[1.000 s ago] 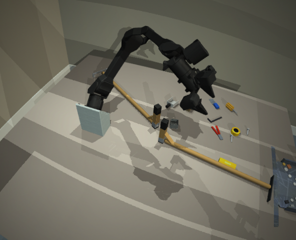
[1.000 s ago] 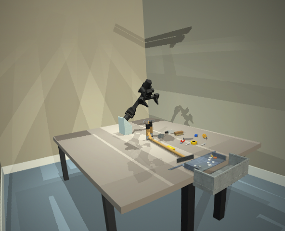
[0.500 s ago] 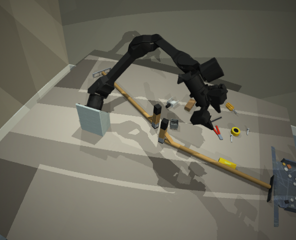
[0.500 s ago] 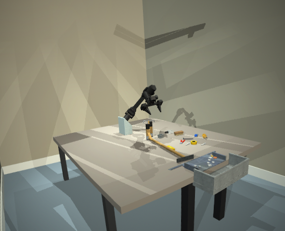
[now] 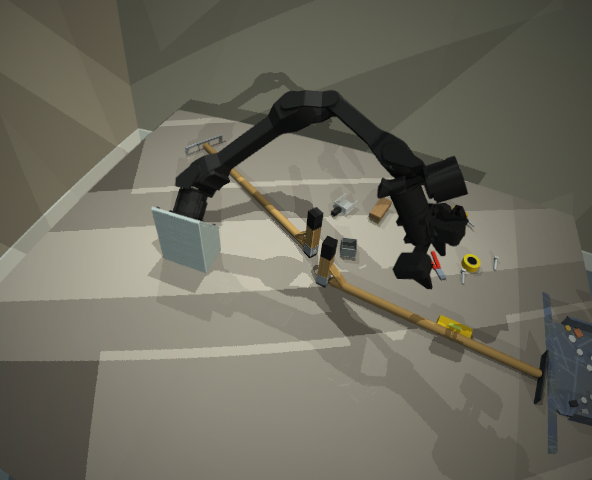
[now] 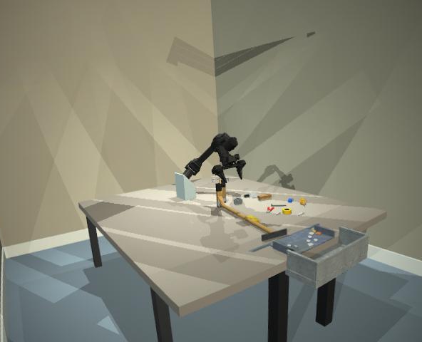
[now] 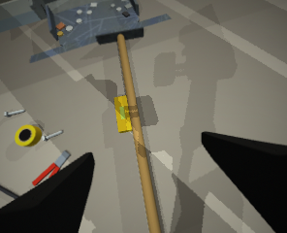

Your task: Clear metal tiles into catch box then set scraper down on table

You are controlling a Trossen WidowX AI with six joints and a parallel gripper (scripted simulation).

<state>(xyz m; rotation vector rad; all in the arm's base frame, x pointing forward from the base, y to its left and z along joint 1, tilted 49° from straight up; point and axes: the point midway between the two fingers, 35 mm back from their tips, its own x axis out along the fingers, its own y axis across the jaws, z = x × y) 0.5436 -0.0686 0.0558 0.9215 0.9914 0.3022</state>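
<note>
Right now the long scraper is 5 cm ahead of my gripper tip, 1 cm to the left of it and 14 cm below it. Also, from my gripper tip: yellow tape roll 14 cm ahead, 26 cm to the left, 20 cm below; small grey box 20 cm behind, 18 cm to the left, 20 cm below; yellow spirit level 11 cm ahead, 3 cm to the left, 19 cm below.
</note>
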